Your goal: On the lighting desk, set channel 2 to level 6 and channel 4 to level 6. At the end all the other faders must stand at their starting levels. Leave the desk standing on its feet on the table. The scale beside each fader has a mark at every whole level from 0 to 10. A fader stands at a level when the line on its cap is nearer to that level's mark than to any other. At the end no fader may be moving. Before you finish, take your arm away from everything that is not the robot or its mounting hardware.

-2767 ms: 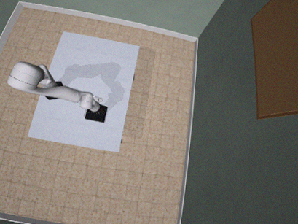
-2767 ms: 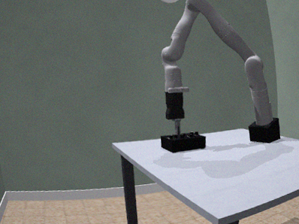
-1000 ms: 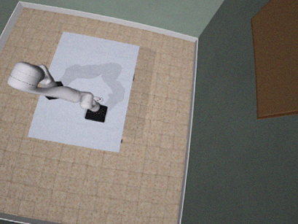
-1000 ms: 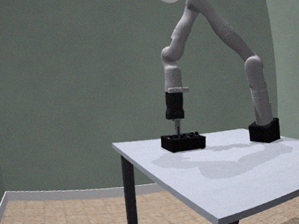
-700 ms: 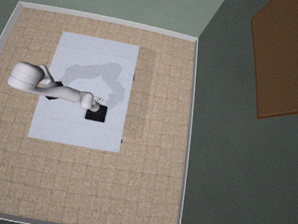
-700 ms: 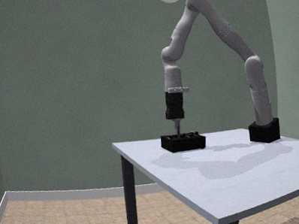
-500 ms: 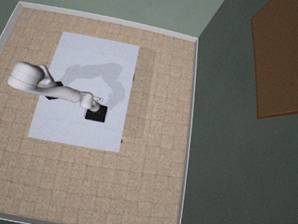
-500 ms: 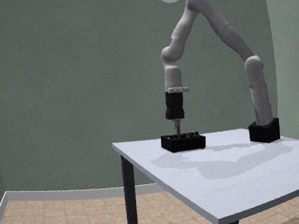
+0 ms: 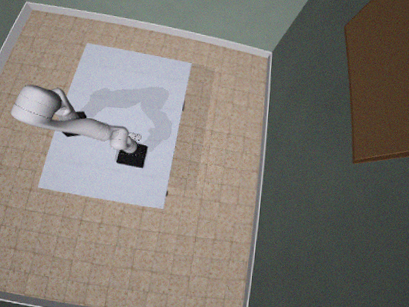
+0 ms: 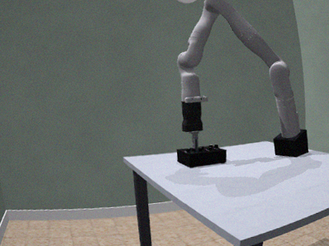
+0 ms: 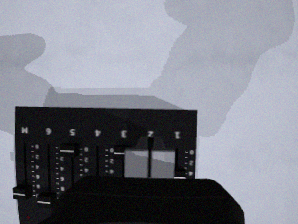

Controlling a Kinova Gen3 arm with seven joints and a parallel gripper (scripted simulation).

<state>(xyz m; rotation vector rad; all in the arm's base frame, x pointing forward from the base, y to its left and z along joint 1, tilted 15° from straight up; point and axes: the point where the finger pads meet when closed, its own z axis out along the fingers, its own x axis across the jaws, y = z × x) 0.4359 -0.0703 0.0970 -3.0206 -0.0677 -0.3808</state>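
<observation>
My gripper is now 2 cm to the left of the channel 2 cap and 2 cm above it. Round my hand: channel 4 cap: 4 cm to the right, 4 cm behind, 2 cm below; then channel 1 cap: 2 cm to the right, 2 cm below, 2 cm ahead; then channel 3 cap: 2 cm below, 2 cm behind.
</observation>
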